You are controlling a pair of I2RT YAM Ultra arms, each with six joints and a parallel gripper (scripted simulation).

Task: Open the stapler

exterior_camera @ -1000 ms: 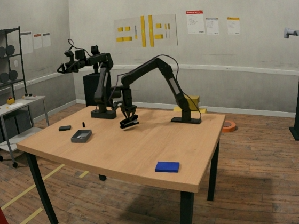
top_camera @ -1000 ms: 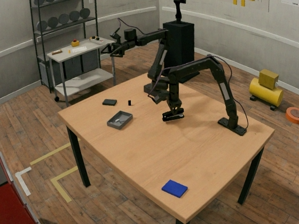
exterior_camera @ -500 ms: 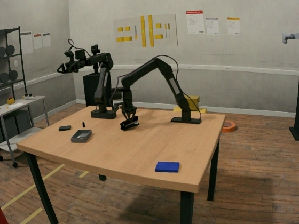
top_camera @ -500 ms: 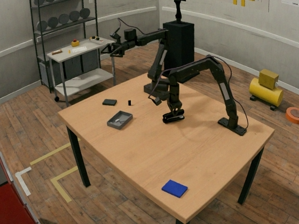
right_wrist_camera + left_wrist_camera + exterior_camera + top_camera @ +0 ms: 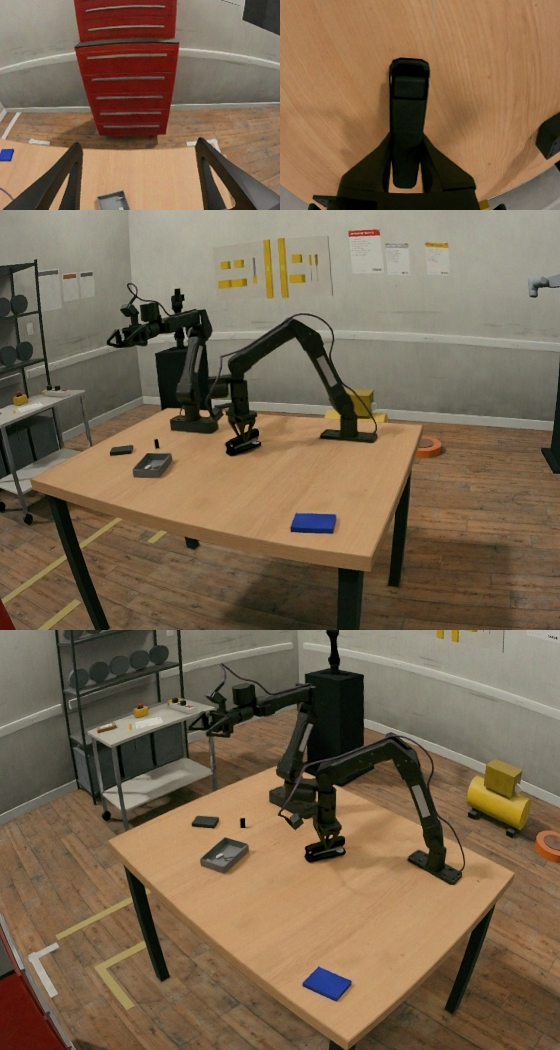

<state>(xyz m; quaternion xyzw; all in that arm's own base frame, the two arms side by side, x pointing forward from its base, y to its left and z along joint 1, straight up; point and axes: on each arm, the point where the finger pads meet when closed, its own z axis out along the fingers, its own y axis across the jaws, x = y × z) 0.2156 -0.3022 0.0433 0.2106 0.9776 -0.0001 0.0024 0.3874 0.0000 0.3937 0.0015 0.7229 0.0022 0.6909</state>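
The stapler is 10 mm below my left hand. The rest, counted from my left hand: grey tray 240 mm to the right, 220 mm ahead, 30 mm below; then black piece 340 mm to the right, 40 mm ahead, 30 mm below; then stapler cover right at my left hand.
The stapler cover is 21 cm behind my right hand, 32 cm to the left of it and 38 cm below it. From my right hand the other things lie so: grey tray 1 cm ahead, 8 cm to the left, 42 cm below; then black pad 10 cm behind, 14 cm to the right, 42 cm below; then black piece 17 cm behind, 2 cm to the right, 42 cm below.
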